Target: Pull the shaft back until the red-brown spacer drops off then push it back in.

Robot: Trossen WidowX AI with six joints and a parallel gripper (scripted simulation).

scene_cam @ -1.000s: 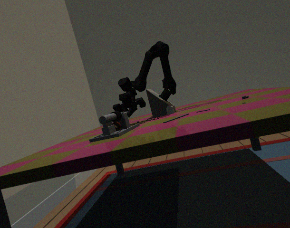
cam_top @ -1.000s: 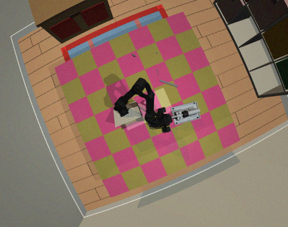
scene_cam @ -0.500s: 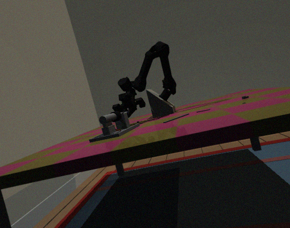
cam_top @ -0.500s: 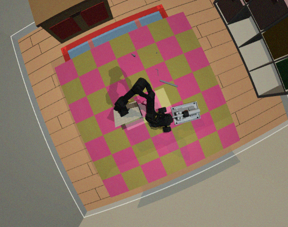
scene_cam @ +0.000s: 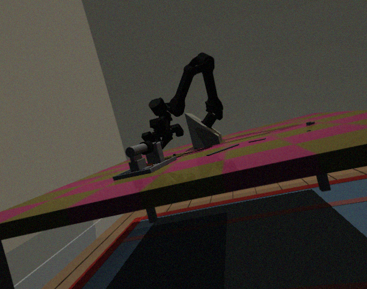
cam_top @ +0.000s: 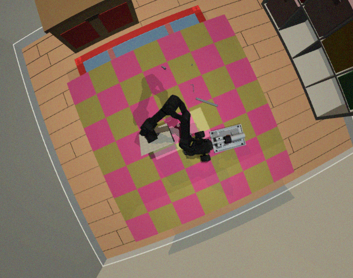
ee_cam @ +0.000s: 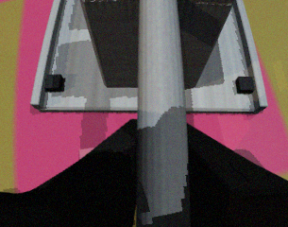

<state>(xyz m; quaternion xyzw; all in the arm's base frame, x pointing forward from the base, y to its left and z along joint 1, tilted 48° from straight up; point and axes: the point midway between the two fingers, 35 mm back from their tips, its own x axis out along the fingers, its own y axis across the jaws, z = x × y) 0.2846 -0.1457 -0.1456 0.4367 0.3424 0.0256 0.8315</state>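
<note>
My gripper tip is now 50 mm short of the grey shaft, 10 mm to the left of it and 30 mm below it. From my gripper tip the other things lie so: grey bolt 10 mm behind, 620 mm to the left, 50 mm below; then thin grey bar 130 mm ahead, 250 mm to the left, 50 mm below; then support block 140 mm ahead, 40 mm to the right, 10 mm below.
</note>
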